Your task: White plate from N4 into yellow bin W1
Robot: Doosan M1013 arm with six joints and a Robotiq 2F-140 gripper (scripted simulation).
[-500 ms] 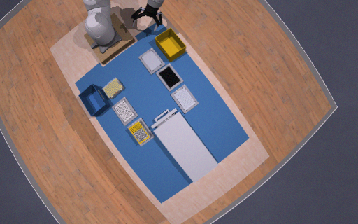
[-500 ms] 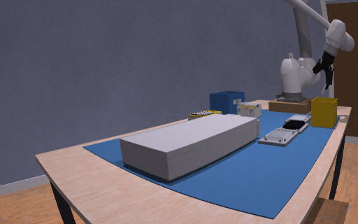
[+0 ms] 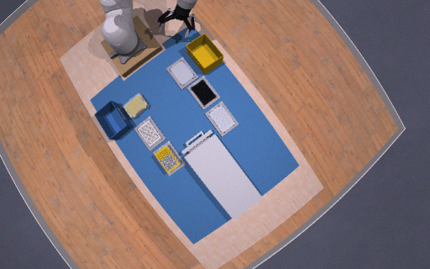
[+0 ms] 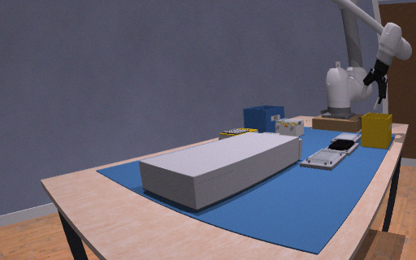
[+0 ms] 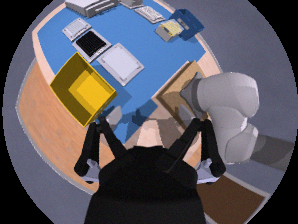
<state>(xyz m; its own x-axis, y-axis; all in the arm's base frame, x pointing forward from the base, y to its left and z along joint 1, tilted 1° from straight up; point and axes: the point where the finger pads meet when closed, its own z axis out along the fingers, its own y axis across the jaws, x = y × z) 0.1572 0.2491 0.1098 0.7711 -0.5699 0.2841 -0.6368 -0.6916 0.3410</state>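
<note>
The white plate lies 36 cm ahead of my hand, 43 cm to the right of it and 15 cm below it. Also, from my hand: black plate (35 cm ahead, 4 cm to the right, 15 cm below); then grey nest (36 cm ahead, 43 cm to the right, 16 cm below); then yellow bin (18 cm ahead, 9 cm to the left, 13 cm below).
</note>
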